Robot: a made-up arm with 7 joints. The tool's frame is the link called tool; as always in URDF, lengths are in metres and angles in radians. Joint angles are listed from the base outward.
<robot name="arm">
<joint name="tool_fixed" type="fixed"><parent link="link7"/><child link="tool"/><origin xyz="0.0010 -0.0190 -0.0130" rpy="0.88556 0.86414 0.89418"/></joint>
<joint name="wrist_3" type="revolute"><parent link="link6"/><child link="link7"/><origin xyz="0.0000 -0.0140 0.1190"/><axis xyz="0 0 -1"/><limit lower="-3.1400" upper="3.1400"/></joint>
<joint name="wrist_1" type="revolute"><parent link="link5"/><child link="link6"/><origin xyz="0.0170 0.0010 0.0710"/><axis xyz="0 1 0"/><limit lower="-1.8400" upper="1.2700"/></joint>
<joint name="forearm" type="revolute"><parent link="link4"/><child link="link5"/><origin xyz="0.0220 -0.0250 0.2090"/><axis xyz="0 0 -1"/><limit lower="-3.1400" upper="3.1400"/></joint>
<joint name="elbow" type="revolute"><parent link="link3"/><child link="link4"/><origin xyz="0.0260 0.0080 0.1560"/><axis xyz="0 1 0"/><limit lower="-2.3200" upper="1.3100"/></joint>
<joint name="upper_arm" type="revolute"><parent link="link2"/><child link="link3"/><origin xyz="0.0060 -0.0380 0.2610"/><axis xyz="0 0 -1"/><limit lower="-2.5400" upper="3.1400"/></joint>
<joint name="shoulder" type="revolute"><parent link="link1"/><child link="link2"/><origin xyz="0.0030 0.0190 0.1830"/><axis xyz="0 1 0"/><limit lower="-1.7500" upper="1.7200"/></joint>
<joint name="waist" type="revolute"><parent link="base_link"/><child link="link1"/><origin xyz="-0.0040 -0.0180 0.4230"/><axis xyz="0 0 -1"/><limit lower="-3.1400" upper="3.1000"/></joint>
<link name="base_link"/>
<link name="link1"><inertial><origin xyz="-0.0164 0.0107 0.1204"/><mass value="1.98"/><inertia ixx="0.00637" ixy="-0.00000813" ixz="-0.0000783" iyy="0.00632" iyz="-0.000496" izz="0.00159"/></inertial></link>
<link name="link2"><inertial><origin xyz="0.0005 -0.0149 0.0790"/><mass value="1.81"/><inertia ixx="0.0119" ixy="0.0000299" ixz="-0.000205" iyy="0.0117" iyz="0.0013" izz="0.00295"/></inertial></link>
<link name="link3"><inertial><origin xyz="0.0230 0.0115 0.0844"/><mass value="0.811"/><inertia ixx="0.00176" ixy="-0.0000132" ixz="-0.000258" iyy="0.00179" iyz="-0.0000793" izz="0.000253"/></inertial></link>
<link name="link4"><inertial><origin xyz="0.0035 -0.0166 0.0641"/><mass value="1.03"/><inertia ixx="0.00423" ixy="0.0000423" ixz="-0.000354" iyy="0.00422" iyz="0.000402" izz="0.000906"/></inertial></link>
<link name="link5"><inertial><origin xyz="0.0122 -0.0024 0.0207"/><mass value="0.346"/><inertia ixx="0.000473" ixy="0" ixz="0.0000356" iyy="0.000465" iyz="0.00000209" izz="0.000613"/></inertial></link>
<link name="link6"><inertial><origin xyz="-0.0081 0.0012 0.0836"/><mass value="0.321"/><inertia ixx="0.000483" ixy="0" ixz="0" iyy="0.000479" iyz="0.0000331" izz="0.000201"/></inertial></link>
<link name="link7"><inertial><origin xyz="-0.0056 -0.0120 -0.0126"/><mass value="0.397"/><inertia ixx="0.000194" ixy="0" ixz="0" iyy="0.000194" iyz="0" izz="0.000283"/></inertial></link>
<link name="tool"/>
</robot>
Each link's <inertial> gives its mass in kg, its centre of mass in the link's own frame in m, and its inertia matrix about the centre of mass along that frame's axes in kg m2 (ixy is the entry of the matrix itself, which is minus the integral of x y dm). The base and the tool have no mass. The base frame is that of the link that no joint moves.
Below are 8 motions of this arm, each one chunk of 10 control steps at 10 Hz.
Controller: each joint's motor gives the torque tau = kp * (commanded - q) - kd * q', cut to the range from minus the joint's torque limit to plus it. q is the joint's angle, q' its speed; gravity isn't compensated. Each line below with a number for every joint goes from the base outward.
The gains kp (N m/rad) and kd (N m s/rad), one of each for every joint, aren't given. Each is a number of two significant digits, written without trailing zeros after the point. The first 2 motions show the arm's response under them.
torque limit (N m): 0.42 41 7.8 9.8 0.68 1.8 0.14
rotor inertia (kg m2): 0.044 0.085 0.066 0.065 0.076 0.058 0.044
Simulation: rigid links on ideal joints. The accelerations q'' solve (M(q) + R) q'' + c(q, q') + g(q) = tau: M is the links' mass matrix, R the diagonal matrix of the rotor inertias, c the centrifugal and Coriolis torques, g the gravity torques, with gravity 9.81 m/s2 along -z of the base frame. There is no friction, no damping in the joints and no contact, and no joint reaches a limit. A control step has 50 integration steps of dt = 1/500 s. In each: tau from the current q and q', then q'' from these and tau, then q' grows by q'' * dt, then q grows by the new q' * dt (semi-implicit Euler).
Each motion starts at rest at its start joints. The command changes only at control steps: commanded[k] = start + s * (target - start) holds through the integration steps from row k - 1 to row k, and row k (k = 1, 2, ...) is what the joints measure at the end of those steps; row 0 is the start. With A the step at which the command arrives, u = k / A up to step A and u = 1 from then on. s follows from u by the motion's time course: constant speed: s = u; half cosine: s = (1 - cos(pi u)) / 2; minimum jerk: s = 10 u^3 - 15 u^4 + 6 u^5; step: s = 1 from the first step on.
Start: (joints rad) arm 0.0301 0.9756 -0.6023 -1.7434 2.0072 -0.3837 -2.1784
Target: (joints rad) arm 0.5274 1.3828 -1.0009 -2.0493 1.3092 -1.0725 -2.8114
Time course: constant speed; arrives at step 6
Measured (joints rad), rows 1 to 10:
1: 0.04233 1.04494 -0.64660 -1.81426 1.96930 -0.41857 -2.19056
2: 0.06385 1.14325 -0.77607 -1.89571 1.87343 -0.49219 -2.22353
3: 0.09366 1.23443 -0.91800 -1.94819 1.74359 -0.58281 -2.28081
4: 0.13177 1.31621 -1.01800 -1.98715 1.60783 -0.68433 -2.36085
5: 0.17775 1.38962 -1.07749 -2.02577 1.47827 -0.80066 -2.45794
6: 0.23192 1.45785 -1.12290 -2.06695 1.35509 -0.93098 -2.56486
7: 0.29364 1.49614 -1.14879 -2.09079 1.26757 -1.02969 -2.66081
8: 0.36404 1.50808 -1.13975 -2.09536 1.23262 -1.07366 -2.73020
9: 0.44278 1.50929 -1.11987 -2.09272 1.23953 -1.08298 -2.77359
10: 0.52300 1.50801 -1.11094 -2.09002 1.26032 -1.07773 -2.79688
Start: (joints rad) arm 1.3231 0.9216 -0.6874 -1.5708 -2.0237 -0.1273 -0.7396
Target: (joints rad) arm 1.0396 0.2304 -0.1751 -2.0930 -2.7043 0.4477 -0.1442
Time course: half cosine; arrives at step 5
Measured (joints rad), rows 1 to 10:
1: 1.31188 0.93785 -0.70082 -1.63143 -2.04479 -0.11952 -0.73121
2: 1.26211 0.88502 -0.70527 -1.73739 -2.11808 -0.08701 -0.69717
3: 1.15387 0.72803 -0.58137 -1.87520 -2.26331 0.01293 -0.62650
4: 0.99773 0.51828 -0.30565 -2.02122 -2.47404 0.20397 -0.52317
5: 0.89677 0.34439 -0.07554 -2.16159 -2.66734 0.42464 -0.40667
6: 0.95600 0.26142 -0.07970 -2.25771 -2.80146 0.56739 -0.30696
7: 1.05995 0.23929 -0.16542 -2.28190 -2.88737 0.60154 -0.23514
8: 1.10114 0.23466 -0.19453 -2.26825 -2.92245 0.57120 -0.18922
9: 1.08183 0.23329 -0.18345 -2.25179 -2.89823 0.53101 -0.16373
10: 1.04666 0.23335 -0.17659 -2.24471 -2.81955 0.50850 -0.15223
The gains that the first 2 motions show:
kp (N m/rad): 11 87 19 23 6.9 5.7 1.6
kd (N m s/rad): 0.9 11 1.3 2.7 0.77 0.7 0.4
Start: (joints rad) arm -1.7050 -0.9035 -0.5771 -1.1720 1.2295 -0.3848 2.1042
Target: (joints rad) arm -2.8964 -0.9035 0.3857 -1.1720 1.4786 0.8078 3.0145
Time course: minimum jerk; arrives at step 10
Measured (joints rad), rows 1 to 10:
1: -1.70890 -0.94879 -0.55867 -1.20408 1.22973 -0.38507 2.10449
2: -1.72830 -1.01287 -0.47978 -1.26582 1.23004 -0.37541 2.10874
3: -1.76277 -1.05449 -0.36583 -1.30941 1.23876 -0.32294 2.12669
4: -1.80776 -1.07054 -0.23498 -1.32382 1.26513 -0.19973 2.16530
5: -1.86196 -1.07177 -0.08490 -1.31950 1.31131 -0.00863 2.22749
6: -1.92262 -1.06846 0.07569 -1.31036 1.37112 0.21901 2.31439
7: -1.98441 -1.06519 0.22057 -1.30387 1.43394 0.44146 2.42691
8: -2.04300 -1.06277 0.32404 -1.30071 1.48906 0.62273 2.56541
9: -2.09741 -1.06101 0.37542 -1.29896 1.52824 0.74068 2.71487
10: -2.15058 -1.06006 0.38405 -1.29745 1.54807 0.79297 2.84219

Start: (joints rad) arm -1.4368 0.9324 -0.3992 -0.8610 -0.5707 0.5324 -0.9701
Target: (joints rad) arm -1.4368 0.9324 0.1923 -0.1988 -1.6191 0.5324 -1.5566
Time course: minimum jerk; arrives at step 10
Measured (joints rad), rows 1 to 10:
1: -1.43407 0.97580 -0.40067 -0.87269 -0.57522 0.53421 -0.97124
2: -1.42261 1.03145 -0.40153 -0.82853 -0.58768 0.54585 -0.97711
3: -1.40566 1.06961 -0.35889 -0.74100 -0.62742 0.56584 -0.99478
4: -1.38971 1.08824 -0.25955 -0.63054 -0.71050 0.58626 -1.03149
5: -1.38231 1.09414 -0.13084 -0.50556 -0.84744 0.60216 -1.09025
6: -1.38852 1.09697 -0.00535 -0.37318 -1.03658 0.61235 -1.16929
7: -1.40806 1.10255 0.09815 -0.24599 -1.25287 0.61738 -1.26050
8: -1.43473 1.11052 0.16838 -0.14197 -1.43818 0.61700 -1.35128
9: -1.46014 1.11742 0.20119 -0.07461 -1.54871 0.61031 -1.42916
10: -1.47930 1.12058 0.20582 -0.04400 -1.58477 0.59983 -1.48599

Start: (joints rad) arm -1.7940 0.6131 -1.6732 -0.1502 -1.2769 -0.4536 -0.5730
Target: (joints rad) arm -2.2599 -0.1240 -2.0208 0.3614 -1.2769 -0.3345 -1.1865
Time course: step
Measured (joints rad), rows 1 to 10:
1: -1.68773 0.47611 -1.84494 0.05123 -1.25990 -0.52878 -0.57164
2: -1.46427 0.18083 -1.98794 0.22911 -1.25470 -0.53564 -0.58392
3: -1.21798 -0.05622 -2.10531 0.29201 -1.26164 -0.41155 -0.63167
4: -1.24626 -0.16553 -2.11649 0.40830 -1.27539 -0.29881 -0.71657
5: -1.38107 -0.20206 -2.08445 0.50394 -1.28923 -0.25375 -0.83483
6: -1.54445 -0.20364 -2.06614 0.52825 -1.29337 -0.25997 -0.96200
7: -1.74051 -0.19268 -2.05448 0.51384 -1.29013 -0.28746 -1.06366
8: -1.97594 -0.18149 -2.04529 0.49430 -1.28535 -0.31432 -1.13092
9: -2.22561 -0.17687 -2.04695 0.48048 -1.28295 -0.32858 -1.16855
10: -2.43941 -0.17867 -2.05844 0.47332 -1.28362 -0.32729 -1.18631

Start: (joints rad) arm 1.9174 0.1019 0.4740 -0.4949 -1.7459 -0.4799 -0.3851
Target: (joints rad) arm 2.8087 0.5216 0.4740 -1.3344 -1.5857 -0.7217 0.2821
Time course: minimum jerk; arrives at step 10
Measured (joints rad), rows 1 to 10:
1: 1.92196 0.11053 0.47282 -0.52294 -1.74346 -0.49517 -0.38271
2: 1.94815 0.12519 0.47288 -0.56887 -1.73626 -0.52037 -0.37387
3: 2.01028 0.15395 0.47130 -0.64278 -1.72285 -0.54751 -0.35155
4: 2.11278 0.20332 0.47090 -0.75592 -1.70140 -0.57792 -0.30852
5: 2.24851 0.27154 0.47523 -0.90238 -1.67191 -0.61226 -0.24171
6: 2.40336 0.35098 0.48548 -1.06318 -1.63723 -0.64864 -0.15229
7: 2.56285 0.43083 0.49976 -1.21404 -1.60245 -0.68374 -0.04776
8: 2.70963 0.49948 0.51336 -1.33305 -1.57315 -0.71394 0.05849
9: 2.81863 0.54764 0.52035 -1.40738 -1.55362 -0.73655 0.15265
10: 2.89256 0.57256 0.51831 -1.44061 -1.54502 -0.75026 0.22488

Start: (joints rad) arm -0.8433 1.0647 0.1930 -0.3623 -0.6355 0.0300 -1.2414
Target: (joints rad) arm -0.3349 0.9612 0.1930 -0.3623 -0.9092 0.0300 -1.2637
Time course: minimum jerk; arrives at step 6
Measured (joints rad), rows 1 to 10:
1: -0.84162 1.10993 0.19299 -0.35266 -0.63911 0.02935 -1.24171
2: -0.83847 1.16986 0.19047 -0.28381 -0.65938 0.05626 -1.24388
3: -0.83035 1.20576 0.18543 -0.20790 -0.70858 0.10881 -1.24851
4: -0.81621 1.21053 0.18240 -0.16326 -0.78113 0.15505 -1.25473
5: -0.79674 1.19311 0.18333 -0.15719 -0.85309 0.17195 -1.26088
6: -0.77275 1.16874 0.18603 -0.17713 -0.89957 0.15954 -1.26550
7: -0.74436 1.14814 0.18808 -0.20230 -0.91544 0.13403 -1.26810
8: -0.71116 1.13557 0.18893 -0.21944 -0.91298 0.11209 -1.26905
9: -0.67283 1.13089 0.18903 -0.22570 -0.90579 0.10139 -1.26901
10: -0.62944 1.13163 0.18882 -0.22395 -0.90077 0.10109 -1.26858

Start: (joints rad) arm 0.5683 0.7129 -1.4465 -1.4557 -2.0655 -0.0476 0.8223
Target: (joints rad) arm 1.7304 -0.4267 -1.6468 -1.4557 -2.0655 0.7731 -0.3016
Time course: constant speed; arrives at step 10
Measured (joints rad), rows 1 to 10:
1: 0.56856 0.70055 -1.50960 -1.50225 -2.06668 -0.02742 0.81043
2: 0.57472 0.64938 -1.62016 -1.56466 -2.07026 0.01929 0.78187
3: 0.57277 0.55918 -1.67656 -1.60236 -2.07667 0.08763 0.73723
4: 0.55136 0.44125 -1.66304 -1.61261 -2.08530 0.17719 0.67563
5: 0.51918 0.30774 -1.62535 -1.60754 -2.09395 0.28248 0.59346
6: 0.50116 0.17060 -1.60456 -1.60257 -2.10153 0.39165 0.48746
7: 0.51953 0.03603 -1.60784 -1.60537 -2.10952 0.49403 0.35959
8: 0.57098 -0.09684 -1.61539 -1.61205 -2.11872 0.58768 0.22099
9: 0.64098 -0.23060 -1.61268 -1.61465 -2.12642 0.67699 0.08231
10: 0.72267 -0.36576 -1.60318 -1.61071 -2.12917 0.76515 -0.05196

